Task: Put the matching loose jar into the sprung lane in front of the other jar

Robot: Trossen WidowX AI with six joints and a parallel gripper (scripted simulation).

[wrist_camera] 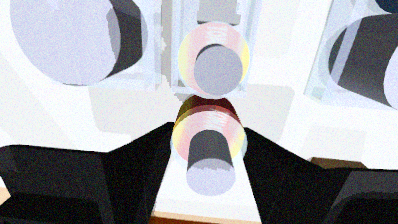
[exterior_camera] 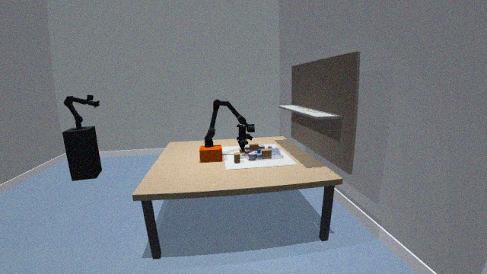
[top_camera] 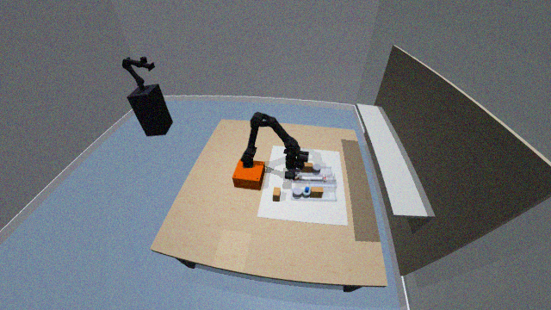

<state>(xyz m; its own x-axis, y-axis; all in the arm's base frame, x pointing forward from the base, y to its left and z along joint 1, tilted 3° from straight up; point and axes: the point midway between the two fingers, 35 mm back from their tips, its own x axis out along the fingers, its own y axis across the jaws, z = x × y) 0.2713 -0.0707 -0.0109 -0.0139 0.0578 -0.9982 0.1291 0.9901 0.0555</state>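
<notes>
Now: the clear-walled lane 190 mm ahead of my gripper tip, 50 mm to the right of it and 30 mm below it. The rest, counted from my gripper tip: brown block: 140 mm to the right, 90 mm behind, 10 mm below.
</notes>
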